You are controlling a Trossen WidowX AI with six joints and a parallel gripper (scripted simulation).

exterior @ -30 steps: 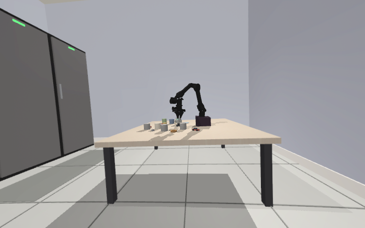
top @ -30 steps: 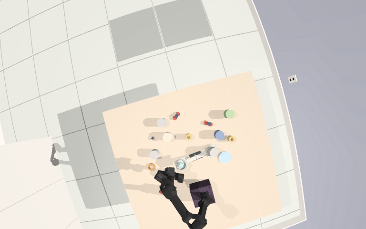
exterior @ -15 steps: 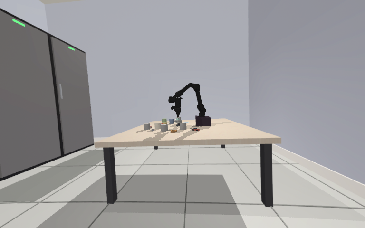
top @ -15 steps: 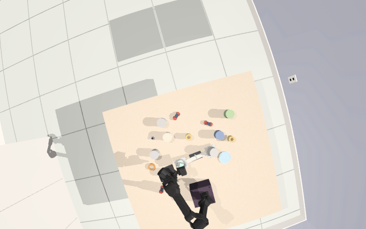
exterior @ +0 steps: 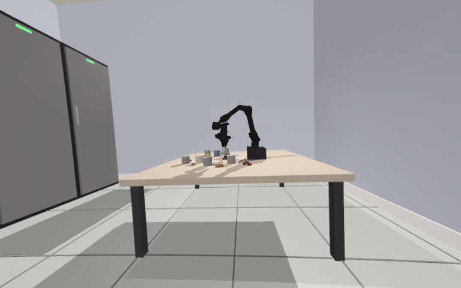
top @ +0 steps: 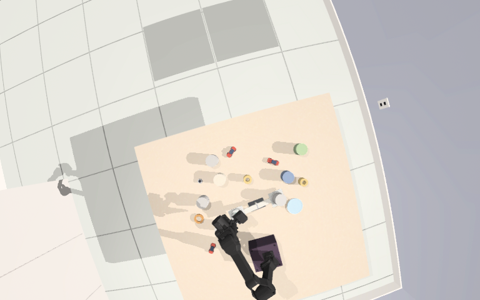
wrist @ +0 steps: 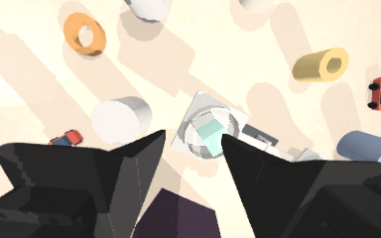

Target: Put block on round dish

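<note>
The mint-green block is 40 mm to the right of my gripper tip and 40 mm below it. Round my gripper tip: balance beam 10 mm ahead, 160 mm to the right, 90 mm below; then pale blue round dish 80 mm behind, 380 mm to the right, 120 mm below; then grey cup 10 mm ahead, 310 mm to the right, 70 mm below.
</note>
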